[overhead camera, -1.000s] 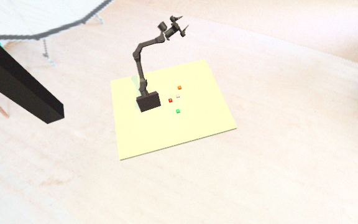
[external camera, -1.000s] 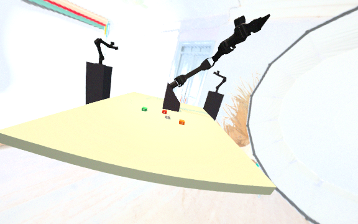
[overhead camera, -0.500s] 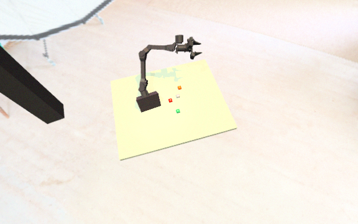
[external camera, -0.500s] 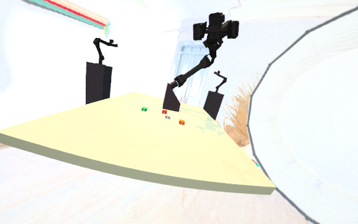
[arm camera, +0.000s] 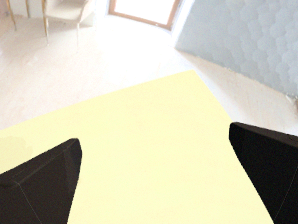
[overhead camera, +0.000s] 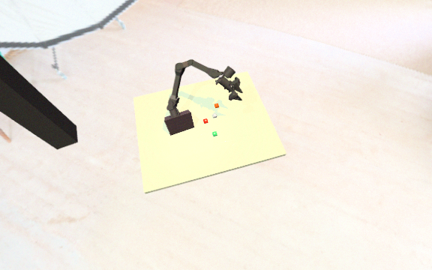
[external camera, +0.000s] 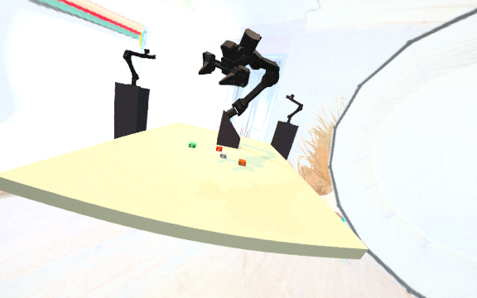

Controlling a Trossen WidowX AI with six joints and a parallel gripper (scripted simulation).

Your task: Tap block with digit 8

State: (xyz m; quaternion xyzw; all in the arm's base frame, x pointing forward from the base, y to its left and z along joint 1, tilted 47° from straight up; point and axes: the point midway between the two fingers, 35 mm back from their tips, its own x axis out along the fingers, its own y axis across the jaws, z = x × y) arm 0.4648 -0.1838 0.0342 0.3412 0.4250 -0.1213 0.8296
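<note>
Now: gripper tip 240 mm past the green block, 40 mm to the left of it and 300 mm above it. From my gripper tip the other things lie so: red block: 260 mm behind, 100 mm to the left, 300 mm below; grey block: 170 mm behind, 120 mm to the left, 300 mm below; orange block: 120 mm behind, 210 mm to the left, 300 mm below.
</note>
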